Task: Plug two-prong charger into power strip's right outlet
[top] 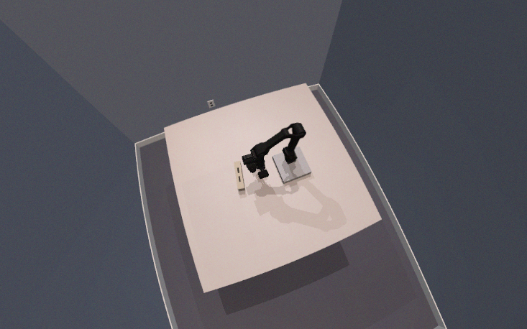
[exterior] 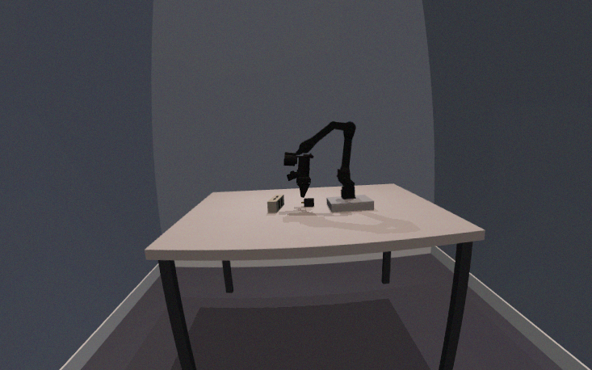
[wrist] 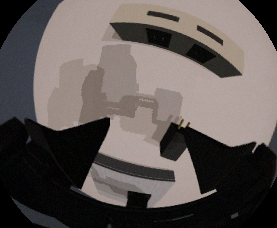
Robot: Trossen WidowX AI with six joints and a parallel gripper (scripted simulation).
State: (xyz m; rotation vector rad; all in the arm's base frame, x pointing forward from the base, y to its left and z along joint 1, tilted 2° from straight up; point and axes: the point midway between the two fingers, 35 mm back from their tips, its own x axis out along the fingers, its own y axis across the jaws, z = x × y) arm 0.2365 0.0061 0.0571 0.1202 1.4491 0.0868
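Now: the black two-prong charger 2 cm behind my gripper tip, 5 cm to the right of it and 4 cm below it.
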